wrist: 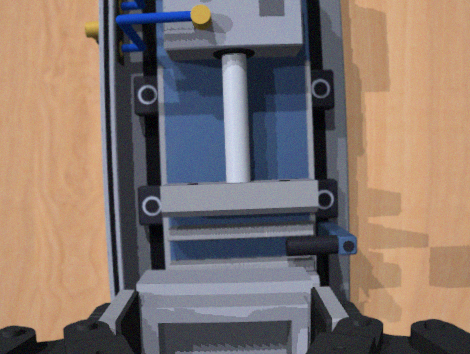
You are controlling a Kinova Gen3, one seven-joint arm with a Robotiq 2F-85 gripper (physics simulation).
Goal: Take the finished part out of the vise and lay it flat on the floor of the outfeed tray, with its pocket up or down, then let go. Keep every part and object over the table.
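Places are measured from the arm's base along level axes (x ahead, y left, z up), in centimetres.
Pixels of known places: gripper, fingertip midpoint: [225, 315].
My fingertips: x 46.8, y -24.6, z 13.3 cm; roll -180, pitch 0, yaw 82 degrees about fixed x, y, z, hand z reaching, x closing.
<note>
Behind a point stands the place of what it marks.
The finished part [225, 286] {y -24.4, x 45.6, z 13.9 cm} is a light grey block with a rectangular pocket facing the camera. It is at the bottom of the wrist view, and its lower end is cut off by the frame. My gripper [225, 315] {y -24.6, x 46.8, z 13.3 cm} is shut on it, one finger at its left side and one at its right. The part appears raised above the vise, nearer the camera. The vise has a grey jaw bar [240, 197] {y -23.3, x 43.9, z -0.4 cm}, a pale screw rod [236, 115] {y -22.7, x 38.6, z -1.4 cm} and a blue bed [195, 145] {y -25.8, x 40.0, z -4.1 cm}. The part hides what lies below it. The outfeed tray does not show.
A grey block [235, 32] {y -21.9, x 33.4, z -0.5 cm} with a blue handle [155, 18] {y -26.7, x 32.1, z 0.9 cm} and yellow knob [200, 14] {y -23.9, x 32.3, z 1.0 cm} is at the top. A black grip [312, 245] {y -19.2, x 47.7, z -0.5 cm} on a blue arm juts out at the vise's right. Wooden table [50, 150] {y -38.6, x 38.1, z -10.1 cm} shows on both sides.
</note>
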